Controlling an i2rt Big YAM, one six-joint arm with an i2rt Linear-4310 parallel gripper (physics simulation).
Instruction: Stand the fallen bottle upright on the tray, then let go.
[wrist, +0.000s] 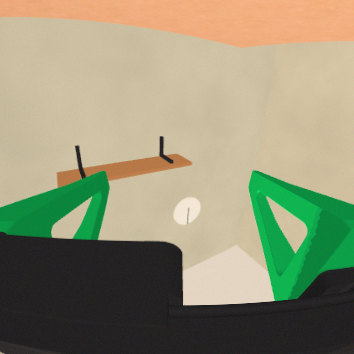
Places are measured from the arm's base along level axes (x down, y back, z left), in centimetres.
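Where they show: gripper, fingertip midpoint: (178, 178).
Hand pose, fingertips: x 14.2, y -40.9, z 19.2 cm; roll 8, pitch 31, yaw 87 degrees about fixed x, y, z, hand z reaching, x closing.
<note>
After its pixels a point has its place.
My gripper (178, 178) {y -40.9, x 14.2, z 19.2 cm} is open, its two green fingers wide apart at the left and right of the wrist view, with no object between them. Neither the bottle nor the tray shows in the wrist view, so how the bottle stands or lies cannot be seen.
Beyond the fingers are beige walls (150, 85) meeting in a corner, a brown wall shelf (125, 167) with black brackets behind the left finger, and a round white wall clock (182, 212) between the fingers. An orange surface (175, 15) {y -19.6, x 36.3, z 57.3 cm} crosses the top of the view.
</note>
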